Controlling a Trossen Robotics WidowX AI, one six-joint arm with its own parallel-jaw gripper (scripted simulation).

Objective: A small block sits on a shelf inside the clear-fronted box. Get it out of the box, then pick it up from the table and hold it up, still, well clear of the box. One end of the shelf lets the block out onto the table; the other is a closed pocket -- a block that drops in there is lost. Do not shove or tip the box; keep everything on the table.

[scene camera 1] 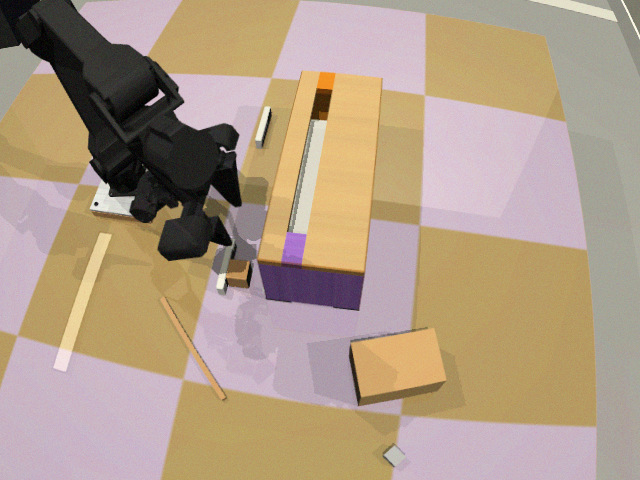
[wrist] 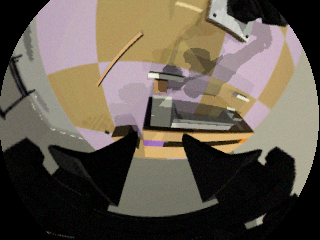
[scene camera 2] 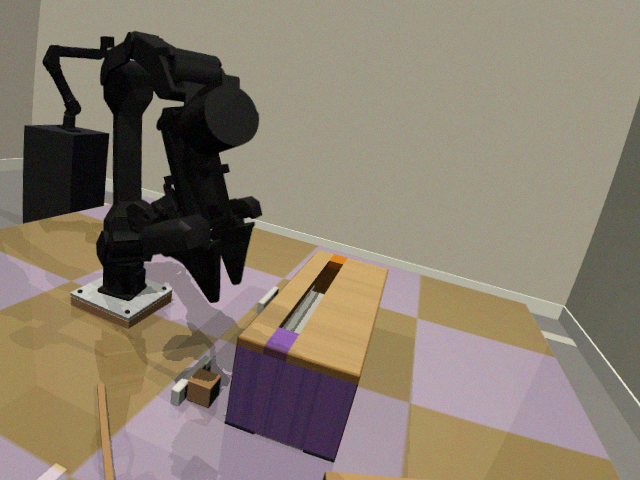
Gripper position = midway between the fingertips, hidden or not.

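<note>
Scene camera 2: the gripper (scene camera 2: 226,292), a tan block (scene camera 2: 203,387), a long box (scene camera 2: 297,366). Scene camera 1: gripper (scene camera 1: 234,225), long box (scene camera 1: 313,249). Wrist view: gripper (wrist: 160,136), long box (wrist: 166,120).
</note>
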